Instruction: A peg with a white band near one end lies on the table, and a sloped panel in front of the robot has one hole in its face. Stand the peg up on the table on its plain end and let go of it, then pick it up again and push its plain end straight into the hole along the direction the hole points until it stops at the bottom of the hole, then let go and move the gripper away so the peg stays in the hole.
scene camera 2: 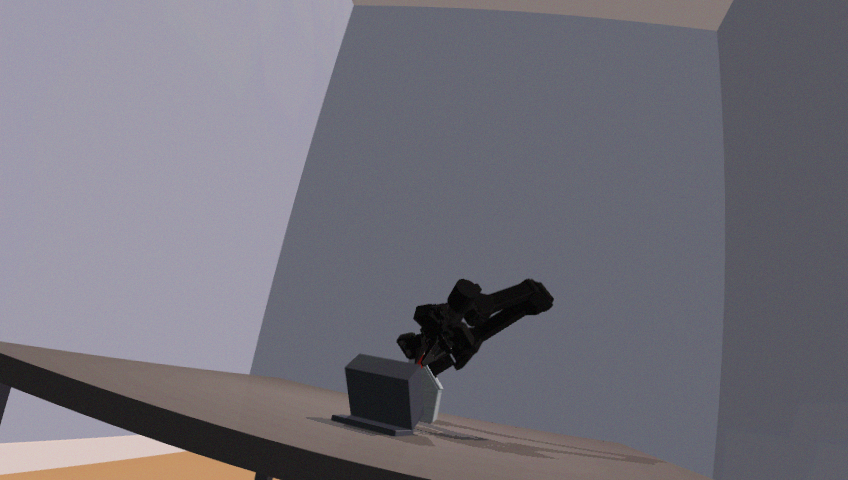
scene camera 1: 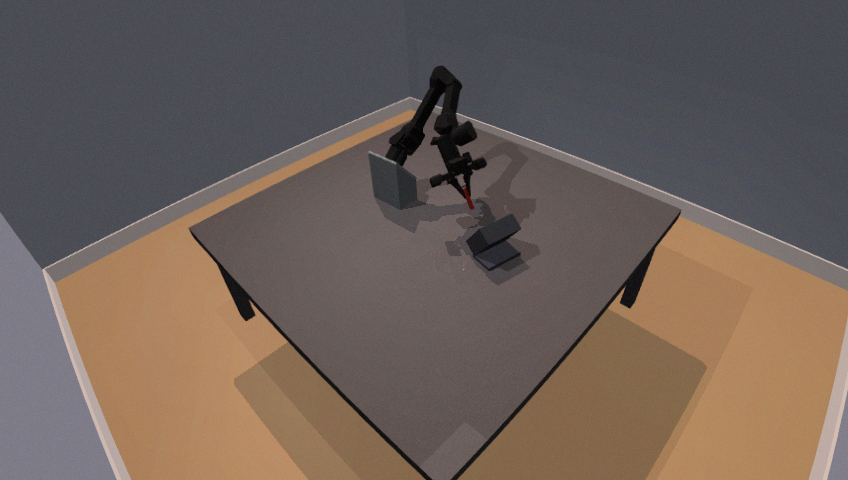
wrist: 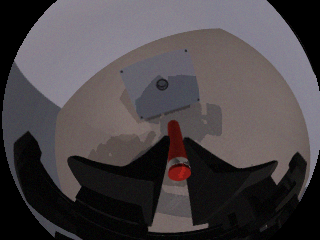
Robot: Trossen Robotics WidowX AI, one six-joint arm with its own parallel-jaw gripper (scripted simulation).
Labels:
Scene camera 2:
my gripper
sloped panel
flat base plate
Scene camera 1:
my gripper
sloped panel
flat base plate
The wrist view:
my gripper
sloped panel

